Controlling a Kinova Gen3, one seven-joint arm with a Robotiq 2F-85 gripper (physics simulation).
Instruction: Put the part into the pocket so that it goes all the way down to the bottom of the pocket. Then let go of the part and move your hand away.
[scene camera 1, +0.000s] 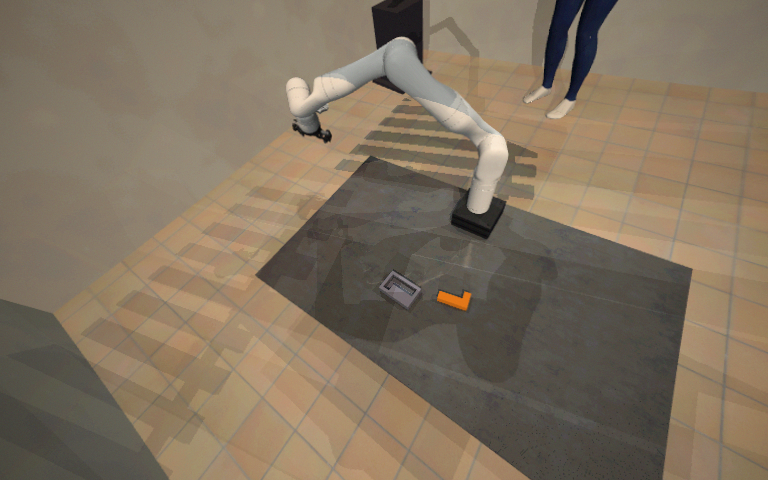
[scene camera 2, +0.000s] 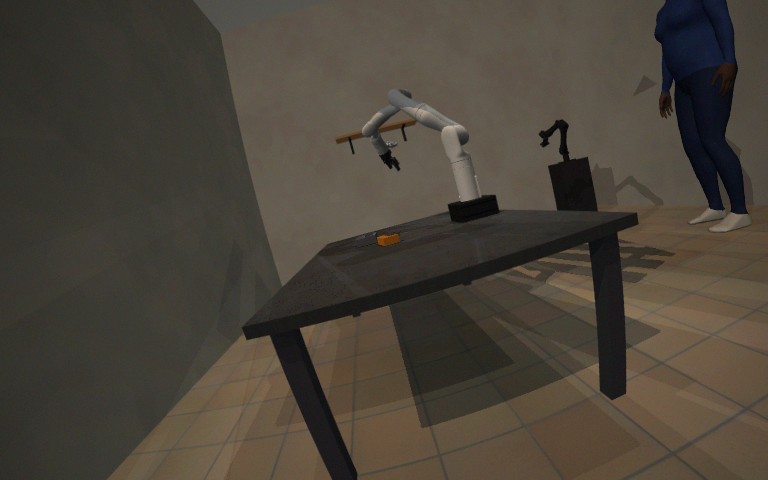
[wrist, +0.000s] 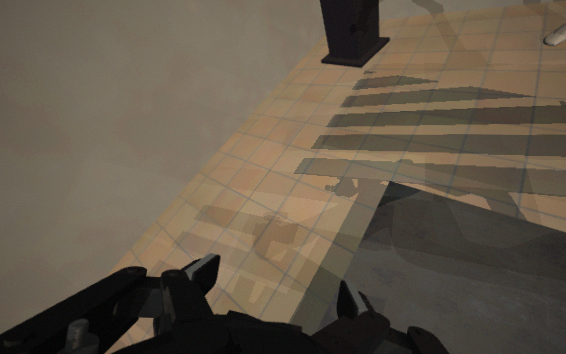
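Pixels of known places: gripper, between the fingertips: (scene camera 1: 314, 137) (scene camera 2: 395, 169) (wrist: 277, 281); arm's base, origin of its link: (scene camera 1: 477, 205) (scene camera 2: 470, 199).
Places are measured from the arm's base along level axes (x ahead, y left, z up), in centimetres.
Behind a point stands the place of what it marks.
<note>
The part, an orange L-shaped block (scene camera 1: 453, 300) @(y 17.8, x 39.2, z -4.9 cm) (scene camera 2: 387, 240) @(y 22.5, x 36.9, z -6.1 cm), lies flat on the table, apart from the pocket. The pocket is an opening in the top of a grey rectangular block (scene camera 1: 400, 297) @(y 2.8, x 51.7, z -4.3 cm), which stands on the table to the left of the part in the scene camera 1 view; in the scene camera 2 view it is hard to make out behind the part. My gripper (scene camera 1: 312, 137) @(y -61.2, x 32.5, z 27.1 cm) (scene camera 2: 393, 166) @(y -61.2, x 32.5, z 27.1 cm) (wrist: 277, 281) @(y -61.2, x 32.5, z 27.1 cm) is open and empty, high up and far from both. Neither the part nor the pocket shows in the wrist view.
The dark table (scene camera 1: 594, 350) @(y 59.6, x 21.6, z -7.9 cm) (scene camera 2: 509, 237) @(y 61.1, x 2.1, z -7.9 cm) (wrist: 480, 295) @(y -45.7, x 13.2, z -7.9 cm) carries the arm's black base (scene camera 1: 477, 217) @(y 3.6, x 5.4, z -0.2 cm) (scene camera 2: 473, 208) @(y 9.8, x 1.3, z -3.3 cm). A dark pedestal (scene camera 1: 398, 33) (scene camera 2: 573, 183) (wrist: 350, 32) stands on the floor beyond the table. A person (scene camera 1: 580, 45) (scene camera 2: 705, 113) stands farther right. A wooden shelf (scene camera 2: 348, 137) is on the wall.
</note>
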